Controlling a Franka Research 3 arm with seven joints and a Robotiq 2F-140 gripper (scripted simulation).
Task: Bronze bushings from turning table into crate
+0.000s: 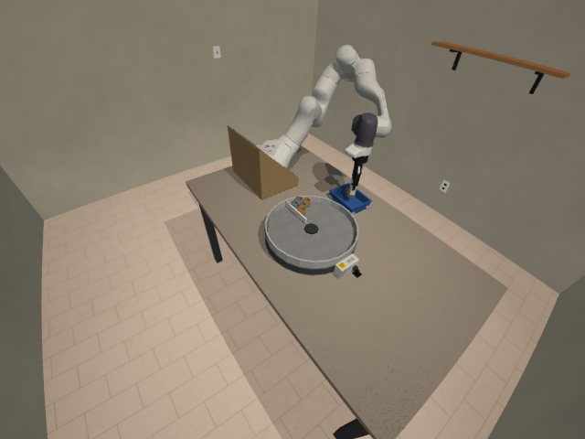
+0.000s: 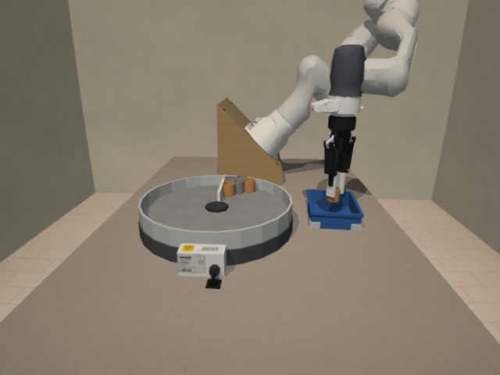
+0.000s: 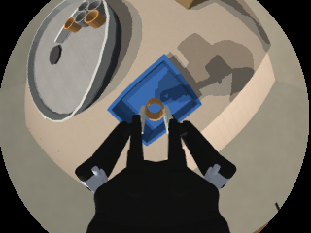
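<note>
The blue crate is 8 cm below my hand. The rest, counted from my hand: grey turning table (35 cm to the right, 5 cm below, 4 cm ahead).
</note>
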